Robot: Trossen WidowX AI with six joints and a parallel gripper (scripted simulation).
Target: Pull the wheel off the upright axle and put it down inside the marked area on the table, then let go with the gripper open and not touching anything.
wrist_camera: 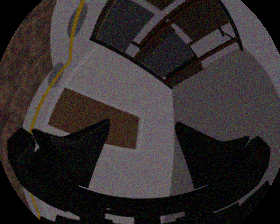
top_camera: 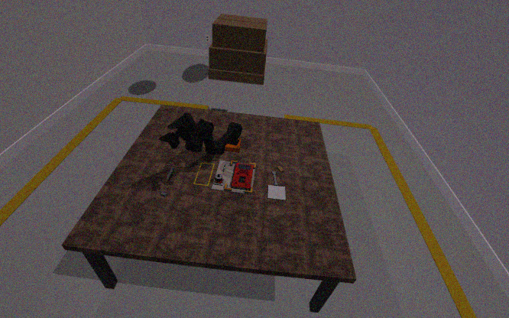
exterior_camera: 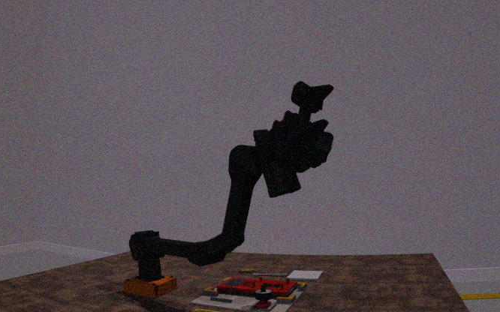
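My gripper tip is now 410 mm above the dark wheel, 230 mm past it and 150 mm to the right of it. Round my gripper tip: small tan piece 470 mm to the left, 470 mm behind, 440 mm below; white tile 490 mm to the left, 440 mm below, 270 mm behind; small grey part 440 mm below, 190 mm behind, 130 mm to the right.
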